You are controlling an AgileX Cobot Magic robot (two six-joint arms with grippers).
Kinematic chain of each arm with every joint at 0, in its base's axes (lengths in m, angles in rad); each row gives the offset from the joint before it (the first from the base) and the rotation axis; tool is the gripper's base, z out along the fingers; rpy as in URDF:
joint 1: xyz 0 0 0.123 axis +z
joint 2: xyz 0 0 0 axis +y
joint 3: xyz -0.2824 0 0.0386 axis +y
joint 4: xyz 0.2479 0 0.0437 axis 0.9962 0 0.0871
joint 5: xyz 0 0 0 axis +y
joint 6: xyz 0.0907 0 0.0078 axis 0.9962 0 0.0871
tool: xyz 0 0 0 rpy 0 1.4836 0
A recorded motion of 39 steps. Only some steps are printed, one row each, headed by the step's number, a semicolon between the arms.
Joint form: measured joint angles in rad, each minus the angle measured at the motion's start. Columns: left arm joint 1, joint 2, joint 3, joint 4, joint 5, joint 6; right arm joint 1, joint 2, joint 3, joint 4, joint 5, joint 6.
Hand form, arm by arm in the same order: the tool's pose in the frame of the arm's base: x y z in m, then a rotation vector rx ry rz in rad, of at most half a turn. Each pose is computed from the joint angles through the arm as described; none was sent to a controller.
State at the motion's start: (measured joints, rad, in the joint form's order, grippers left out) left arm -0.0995 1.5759 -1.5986 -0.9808 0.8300 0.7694; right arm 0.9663 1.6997 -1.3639 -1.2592 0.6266 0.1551
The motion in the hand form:
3: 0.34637 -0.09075 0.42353 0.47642 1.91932 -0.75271; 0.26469 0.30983 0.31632 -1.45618 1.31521 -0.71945
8: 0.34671 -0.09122 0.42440 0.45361 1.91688 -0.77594; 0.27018 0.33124 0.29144 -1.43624 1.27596 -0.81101
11: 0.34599 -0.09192 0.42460 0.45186 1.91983 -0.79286; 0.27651 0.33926 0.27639 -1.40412 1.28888 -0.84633
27: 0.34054 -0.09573 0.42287 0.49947 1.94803 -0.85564; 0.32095 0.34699 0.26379 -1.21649 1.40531 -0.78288
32: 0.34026 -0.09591 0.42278 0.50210 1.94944 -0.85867; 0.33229 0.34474 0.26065 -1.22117 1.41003 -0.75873
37: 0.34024 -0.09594 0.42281 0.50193 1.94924 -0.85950; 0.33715 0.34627 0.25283 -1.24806 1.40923 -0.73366
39: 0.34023 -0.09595 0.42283 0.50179 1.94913 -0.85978; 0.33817 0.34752 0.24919 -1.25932 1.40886 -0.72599
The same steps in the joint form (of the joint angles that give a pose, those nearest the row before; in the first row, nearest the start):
3: 0.0003 0.0045 -0.0003 -0.0125 -0.0068 -0.0107; 0.0346 0.0589 -0.0288 -0.1379 0.0421 0.0865
8: 0.0003 0.0055 -0.0010 -0.0287 -0.0097 -0.0236; 0.0645 0.1610 -0.0532 -0.2978 0.1131 0.2195
11: 0.0003 0.0055 -0.0014 -0.0364 -0.0002 -0.0289; 0.0679 0.2192 -0.0717 -0.3533 0.1560 0.2937
27: 0.0003 0.0055 -0.0020 -0.0519 0.0747 -0.0312; -0.0067 0.3533 -0.2248 -0.3835 0.1502 0.4686
32: 0.0003 0.0055 -0.0021 -0.0526 0.0786 -0.0313; -0.0351 0.3700 -0.2439 -0.3857 0.1066 0.4735
37: 0.0003 0.0056 -0.0021 -0.0533 0.0788 -0.0312; -0.0468 0.3874 -0.2486 -0.3871 0.0684 0.4763
39: 0.0003 0.0055 -0.0020 -0.0535 0.0788 -0.0313; -0.0485 0.3952 -0.2499 -0.3876 0.0574 0.4773

